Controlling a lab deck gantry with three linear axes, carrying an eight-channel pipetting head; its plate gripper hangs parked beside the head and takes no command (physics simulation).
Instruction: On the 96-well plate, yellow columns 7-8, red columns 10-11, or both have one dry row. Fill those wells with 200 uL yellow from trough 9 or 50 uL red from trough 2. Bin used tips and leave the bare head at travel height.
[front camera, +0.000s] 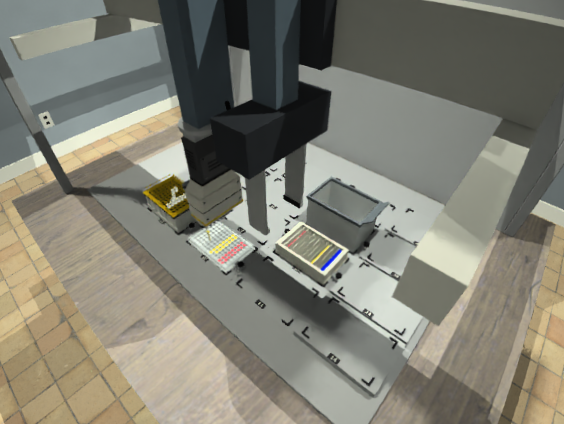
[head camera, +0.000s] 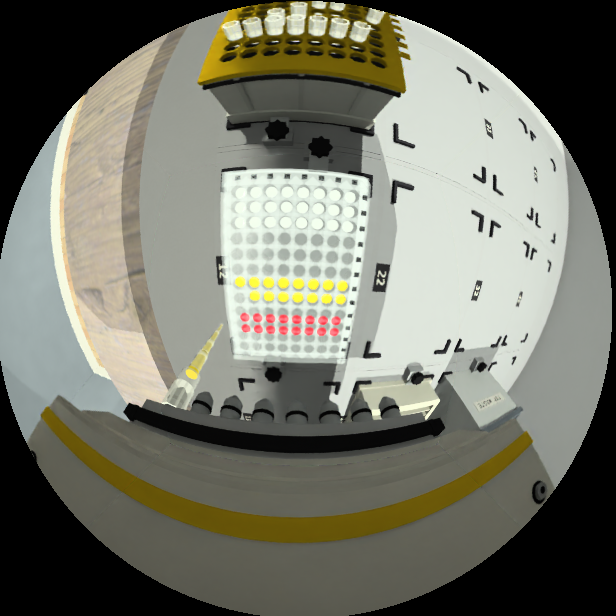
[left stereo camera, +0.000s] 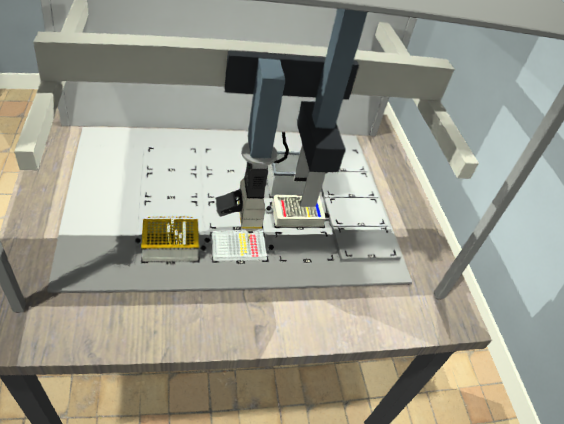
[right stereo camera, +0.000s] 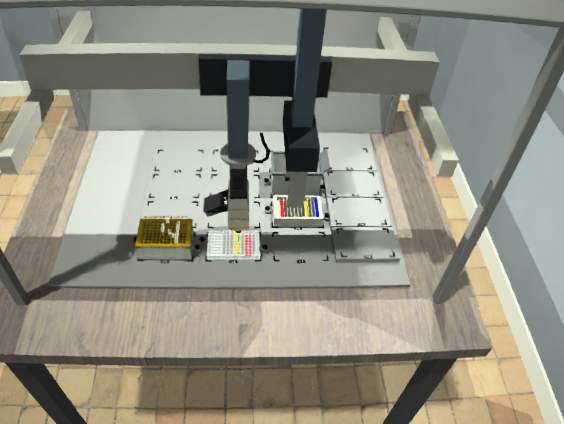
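The 96-well plate (front camera: 200, 242) (head camera: 290, 357) (left stereo camera: 227, 243) (right stereo camera: 220, 243) shows two yellow columns and two red ones. In the head view the first yellow column and both red columns show full lines; the second yellow one has a grey well at its left end. The pipetting head (front camera: 215, 197) (head camera: 287, 488) (left stereo camera: 252, 212) (right stereo camera: 238, 212) carries one tip (head camera: 198, 363) with yellow liquid on its leftmost channel; the other channels are bare. The tip end is near the plate's left edge in the head view. The parked plate gripper (front camera: 276, 216) is open and empty, its paddles apart.
The trough block (front camera: 298, 266) (left stereo camera: 300, 221) (right stereo camera: 298, 221) holds red, yellow and blue strips. The grey waste bin (front camera: 325, 220) (head camera: 488, 402) stands behind it. The yellow-topped tip rack (front camera: 170, 200) (head camera: 304, 71) (left stereo camera: 170, 245) (right stereo camera: 162, 240) beside the plate holds several tips.
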